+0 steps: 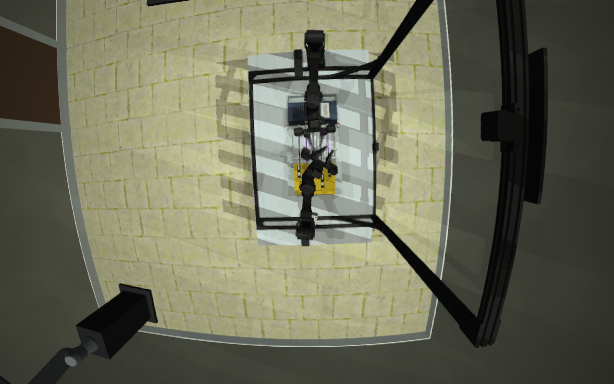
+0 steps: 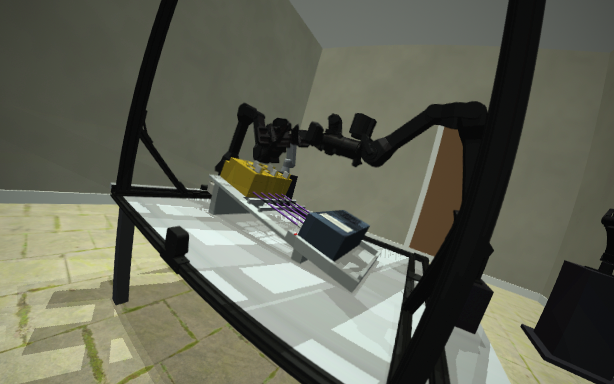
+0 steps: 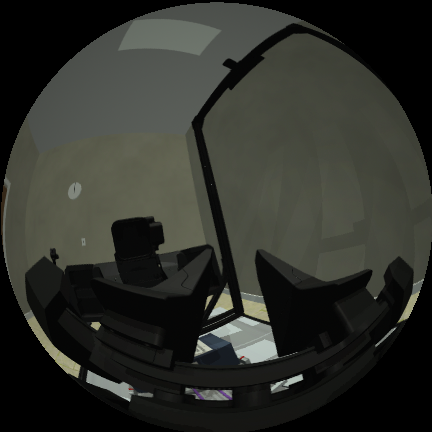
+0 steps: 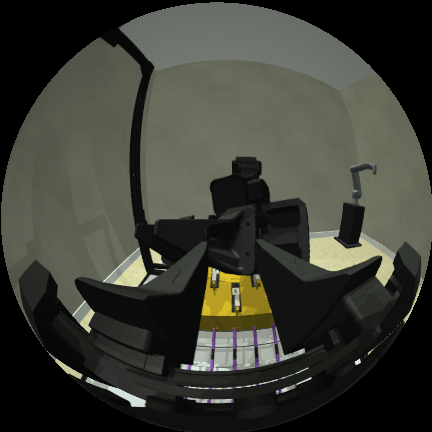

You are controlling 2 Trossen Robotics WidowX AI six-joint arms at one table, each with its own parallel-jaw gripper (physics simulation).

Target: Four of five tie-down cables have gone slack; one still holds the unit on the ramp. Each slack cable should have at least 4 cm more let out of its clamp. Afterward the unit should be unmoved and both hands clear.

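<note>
The dark blue unit sits on the lower part of the grey ramp. Several purple cables run up from it to the yellow block at the ramp's upper end. Small clamps stand on the block's top; arms hide some. My left gripper is part open and empty above the block's edge. My right gripper is part open and empty above the cables, facing the left one closely. Which cables are slack I cannot tell.
The two wrists and grippers crowd each other above the block. A black frame surrounds the white table. A small black box is fixed to the frame's near rail. A grey arm on a black pedestal stands beyond the table.
</note>
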